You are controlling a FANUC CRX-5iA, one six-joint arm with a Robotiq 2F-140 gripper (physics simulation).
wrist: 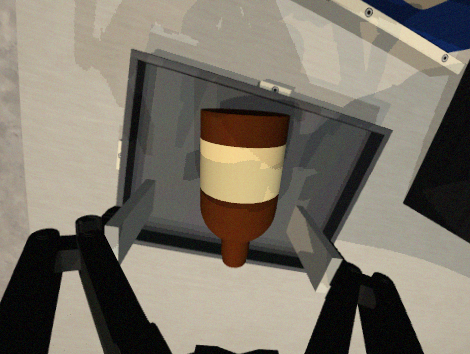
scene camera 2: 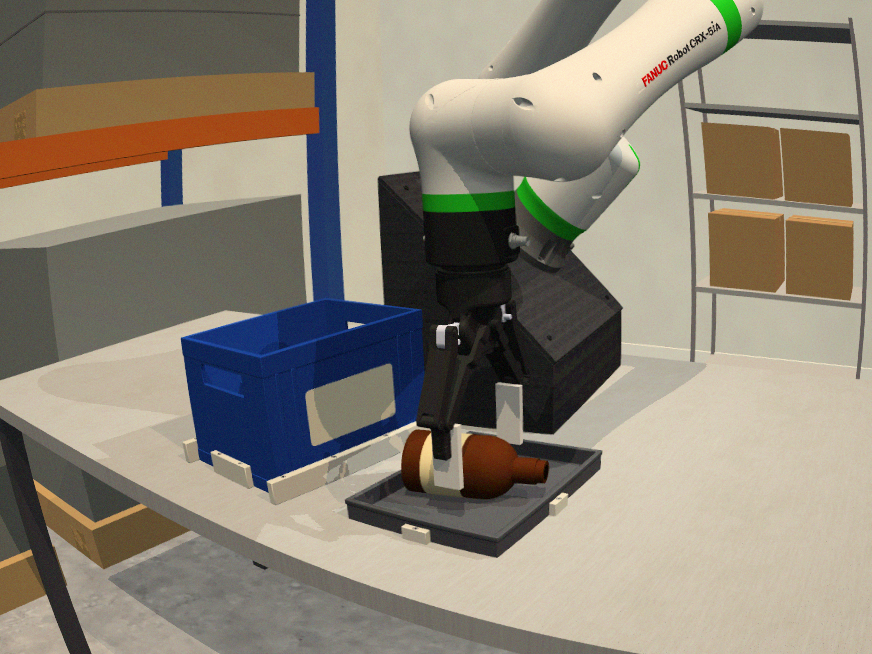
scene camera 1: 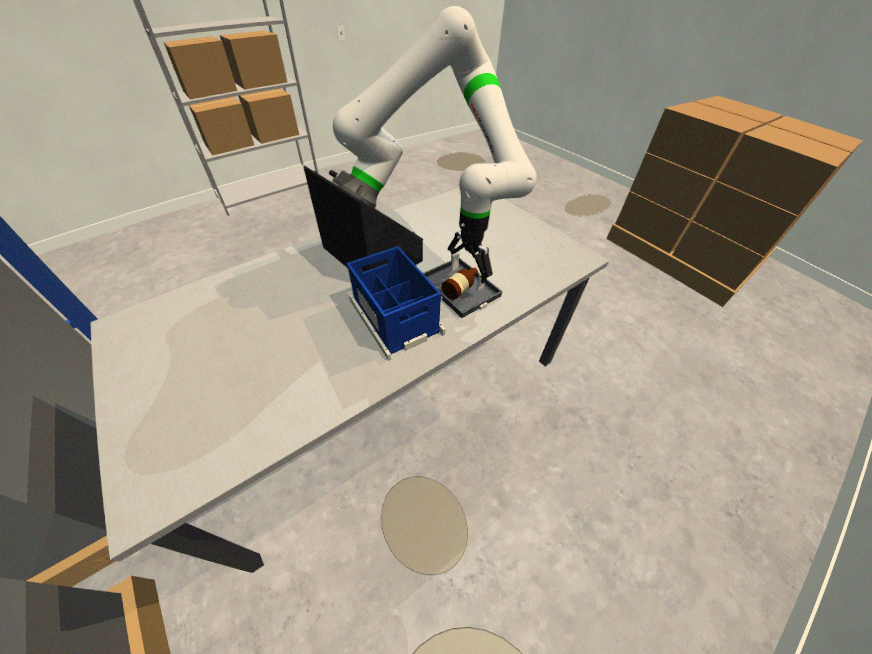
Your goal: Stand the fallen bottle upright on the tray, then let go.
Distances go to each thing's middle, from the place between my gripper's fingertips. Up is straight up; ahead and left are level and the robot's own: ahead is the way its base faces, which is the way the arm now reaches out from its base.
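Scene:
My gripper: 1 cm above the brown bottle (scene camera 2: pixel 491 466), 1 cm past it, 1 cm to the left of it.

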